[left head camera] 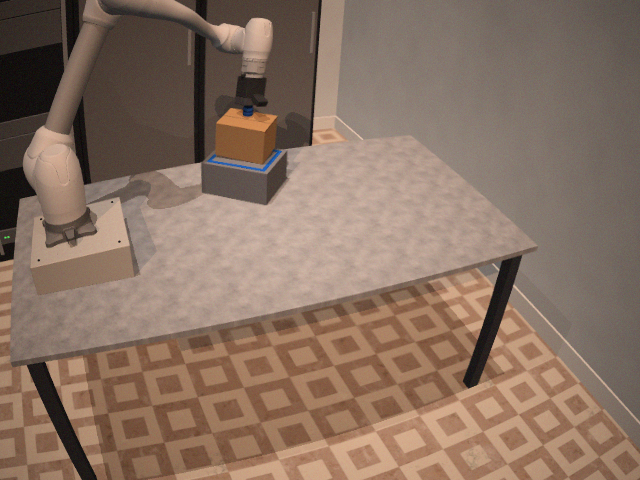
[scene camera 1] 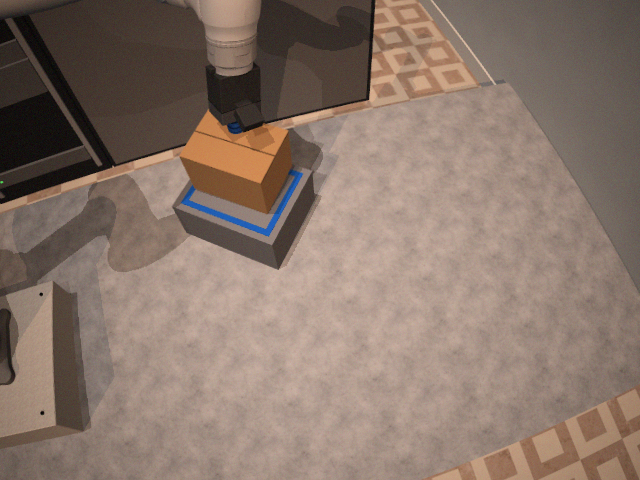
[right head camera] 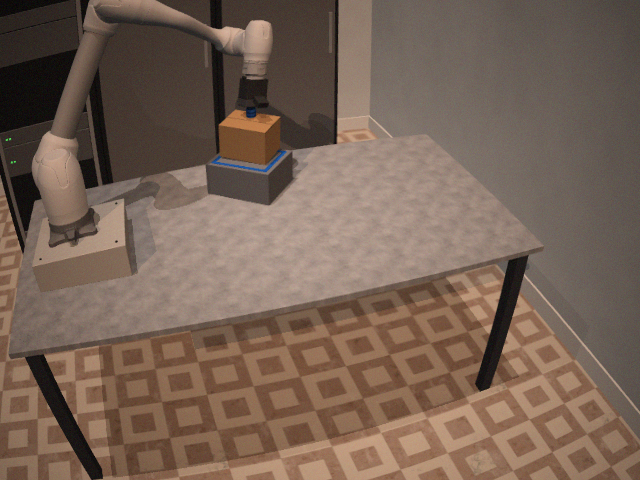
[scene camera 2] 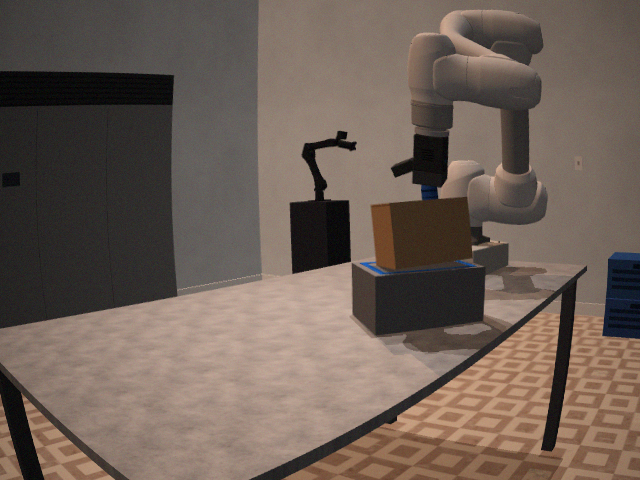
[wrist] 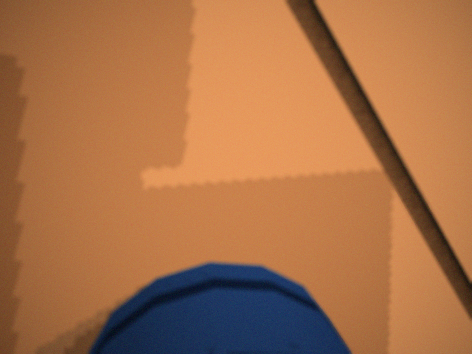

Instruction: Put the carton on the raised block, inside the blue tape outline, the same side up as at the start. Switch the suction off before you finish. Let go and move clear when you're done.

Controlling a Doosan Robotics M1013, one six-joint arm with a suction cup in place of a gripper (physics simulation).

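Frame: origin at the arm's base, x ahead, y left, z up, level; centimetres.
Seen in the pictures: hand at its tool point: (left head camera: 247,117) (scene camera 1: 235,131) (right head camera: 250,118) (scene camera 2: 429,203) (wrist: 242,313); arm's base at its link origin: (left head camera: 68,228) (right head camera: 72,228).
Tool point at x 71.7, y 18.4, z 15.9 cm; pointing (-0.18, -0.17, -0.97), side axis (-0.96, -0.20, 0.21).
Note:
Offsets run from my tool point to a thing's top centre. "pt": to the spot under its first point. Level surfaces: height alone.
The orange-brown carton {dx -1.3, dy -2.4, dz +1.4 cm} (left head camera: 242,140) (right head camera: 246,142) (scene camera 1: 232,178) (scene camera 2: 431,232) is seam side up over the raised grey block {dx -2.4, dy -4.0, dz -13.3 cm} (left head camera: 235,184) (right head camera: 238,184) (scene camera 1: 222,231) (scene camera 2: 429,300). In scene camera 2 it leans slightly, its lower left corner at or just above the block top and its right end raised. The blue tape outline {pt dx -0.9, dy -16.3, dz -13.3 cm} (scene camera 1: 266,230) shows around its base, partly hidden at the back. My suction cup (left head camera: 248,114) (right head camera: 251,115) (scene camera 1: 235,130) (scene camera 2: 429,197) (wrist: 220,320) is on the carton's top and holds it, beside the dark seam. The exact contact below is hidden.
The block stands near the back edge of the grey table {dz -25.4 cm} (left head camera: 336,232) (right head camera: 336,232) (scene camera 2: 206,372). The arm's beige base box (left head camera: 85,268) (right head camera: 85,266) (scene camera 1: 31,361) is to the left. Dark cabinets (left head camera: 139,93) stand behind. A small black arm on a pedestal (scene camera 2: 319,235) stands beyond the table.

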